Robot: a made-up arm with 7 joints.
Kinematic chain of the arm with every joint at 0, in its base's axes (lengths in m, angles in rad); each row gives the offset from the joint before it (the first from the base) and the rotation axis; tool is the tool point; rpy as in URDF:
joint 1: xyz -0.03 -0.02 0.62 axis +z
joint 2: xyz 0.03 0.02 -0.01 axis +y
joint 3: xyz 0 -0.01 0.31 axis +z
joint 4: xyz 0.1 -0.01 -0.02 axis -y
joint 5: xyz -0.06 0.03 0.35 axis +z
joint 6: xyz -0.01 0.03 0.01 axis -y
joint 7: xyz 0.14 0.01 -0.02 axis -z
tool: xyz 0 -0.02 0.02 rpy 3.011 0.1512 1.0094
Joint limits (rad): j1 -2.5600..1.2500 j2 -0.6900..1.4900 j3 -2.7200..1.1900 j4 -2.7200..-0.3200 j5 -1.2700..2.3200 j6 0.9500..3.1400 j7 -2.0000..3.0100
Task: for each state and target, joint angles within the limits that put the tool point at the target. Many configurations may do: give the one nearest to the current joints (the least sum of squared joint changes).
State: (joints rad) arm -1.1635 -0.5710 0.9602 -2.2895 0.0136 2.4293 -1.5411
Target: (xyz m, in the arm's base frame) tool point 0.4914 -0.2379 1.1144
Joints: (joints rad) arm -1.3227 -0.1718 0.7645 -1.6246 0.0949 2.3023 -1.5506
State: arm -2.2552 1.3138 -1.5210 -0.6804 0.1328 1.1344 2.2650
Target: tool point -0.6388 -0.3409 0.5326
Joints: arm -1.8125 1.3283 -1.3789 -1.3379 0.0379 0.9500 2.2254
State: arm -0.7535 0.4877 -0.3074 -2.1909 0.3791 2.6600 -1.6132
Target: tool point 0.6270 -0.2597 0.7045
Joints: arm -0.3911 0.3837 0.0041 -1.9310 0.2899 2.6410 -1.6277
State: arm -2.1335 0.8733 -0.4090 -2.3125 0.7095 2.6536 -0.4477
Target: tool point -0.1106 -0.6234 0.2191
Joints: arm -1.7098 1.1839 0.0296 -1.7449 0.5255 2.4508 -0.5282
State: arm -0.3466 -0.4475 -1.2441 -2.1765 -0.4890 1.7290 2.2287
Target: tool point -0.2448 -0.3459 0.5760
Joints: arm -1.0343 -0.6464 -1.4809 -2.6065 -0.5778 1.4279 2.1640
